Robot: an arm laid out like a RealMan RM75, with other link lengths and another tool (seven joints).
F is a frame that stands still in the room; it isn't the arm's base.
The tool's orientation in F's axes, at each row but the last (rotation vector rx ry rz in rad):
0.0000 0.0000 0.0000
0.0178 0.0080 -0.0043
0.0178 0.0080 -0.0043
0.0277 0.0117 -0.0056
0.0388 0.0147 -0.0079
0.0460 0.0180 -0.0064
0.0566 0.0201 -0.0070
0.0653 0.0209 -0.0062
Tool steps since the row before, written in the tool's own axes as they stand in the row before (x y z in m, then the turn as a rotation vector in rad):
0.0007 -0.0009 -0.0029 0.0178 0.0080 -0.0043
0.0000 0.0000 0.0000 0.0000 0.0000 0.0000
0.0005 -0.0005 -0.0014 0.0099 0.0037 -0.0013
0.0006 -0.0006 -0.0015 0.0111 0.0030 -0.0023
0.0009 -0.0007 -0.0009 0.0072 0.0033 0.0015
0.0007 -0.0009 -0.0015 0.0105 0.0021 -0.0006
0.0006 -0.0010 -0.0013 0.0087 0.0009 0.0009
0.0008 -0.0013 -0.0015 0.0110 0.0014 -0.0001
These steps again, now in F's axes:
0.0007 -0.0009 -0.0029 0.0178 0.0080 -0.0043
0.0000 0.0000 0.0000 0.0000 0.0000 0.0000
0.0005 -0.0005 -0.0014 0.0099 0.0037 -0.0013
0.0006 -0.0006 -0.0015 0.0111 0.0030 -0.0023
0.0009 -0.0007 -0.0009 0.0072 0.0032 0.0015
0.0007 -0.0008 -0.0016 0.0105 0.0021 -0.0007
0.0006 -0.0009 -0.0014 0.0087 0.0008 0.0008
0.0008 -0.0012 -0.0016 0.0110 0.0013 -0.0002

